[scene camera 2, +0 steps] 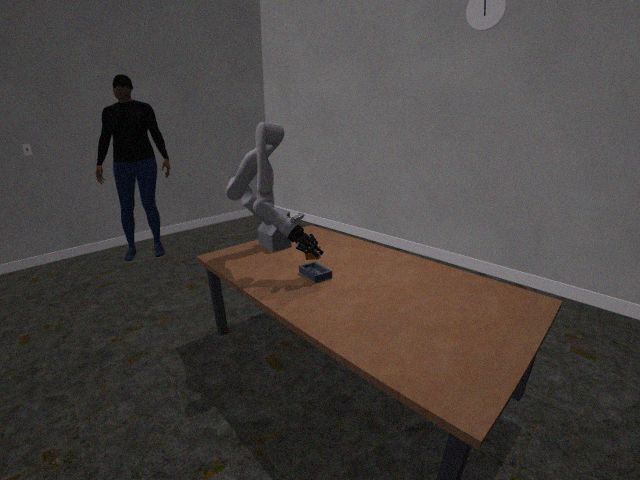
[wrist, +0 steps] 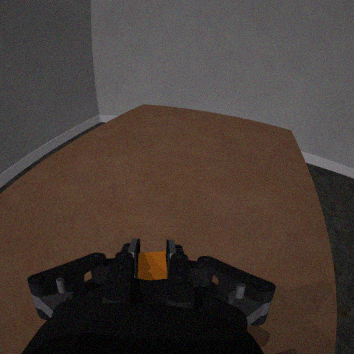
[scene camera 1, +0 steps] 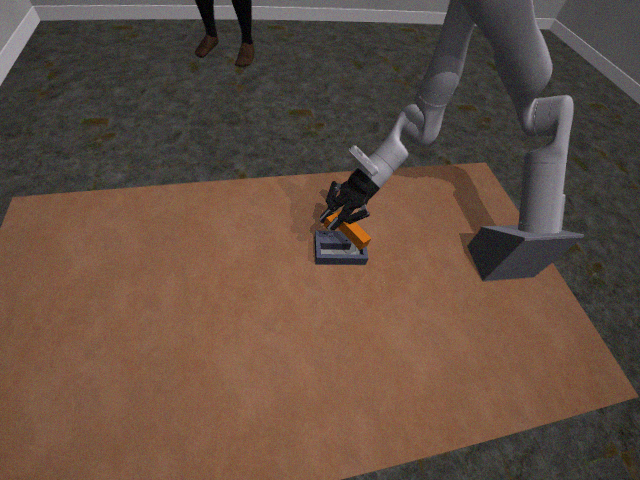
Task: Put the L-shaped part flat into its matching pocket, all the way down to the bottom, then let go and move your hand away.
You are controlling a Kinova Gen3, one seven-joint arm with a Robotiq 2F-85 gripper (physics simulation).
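Seen in the pictures: gripper, between the fingertips: [scene camera 2: 321, 255] [wrist: 152, 248] [scene camera 1: 324, 226]; arm's base, origin of its link: [scene camera 1: 537, 230].
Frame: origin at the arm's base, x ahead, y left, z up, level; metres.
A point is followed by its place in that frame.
My gripper [scene camera 1: 328, 223] {x 0.546, y -0.106, z -0.039 m} [scene camera 2: 318, 255] {x 0.546, y -0.106, z -0.039 m} [wrist: 152, 248] {x 0.546, y -0.106, z -0.039 m} is shut on the orange L-shaped part [scene camera 1: 354, 233] {x 0.478, y -0.070, z -0.033 m} [scene camera 2: 310, 255] {x 0.512, y -0.138, z -0.041 m} [wrist: 152, 265] {x 0.524, y -0.118, z -0.027 m}. The part is tilted in scene camera 1, one arm of it sloping down to the right, and the fingers cover some of it. It is held above the table, over the back right of the dark blue-grey pocket tray [scene camera 1: 341, 261] {x 0.499, y -0.054, z -0.136 m} in that view. The tray [scene camera 2: 321, 277] {x 0.559, y -0.120, z -0.135 m} also shows in scene camera 2, below the part and apart from it. The tray does not show in the wrist view. Part of the pocket is hidden behind the orange part in scene camera 1.
The brown table top [scene camera 1: 217, 330] {x 0.830, y 0.083, z -0.155 m} [scene camera 2: 413, 320] {x 1.014, y -0.095, z -0.156 m} [wrist: 165, 175] {x 0.798, y 0.001, z -0.155 m} bears the tray. The grey arm base [scene camera 1: 509, 255] {x 0.105, y 0.052, z -0.019 m} [scene camera 2: 271, 238] {x 0.093, y -0.069, z -0.079 m} stands near the table's edge, to the right in scene camera 1. A person [scene camera 2: 131, 134] stands on the floor beyond the table.
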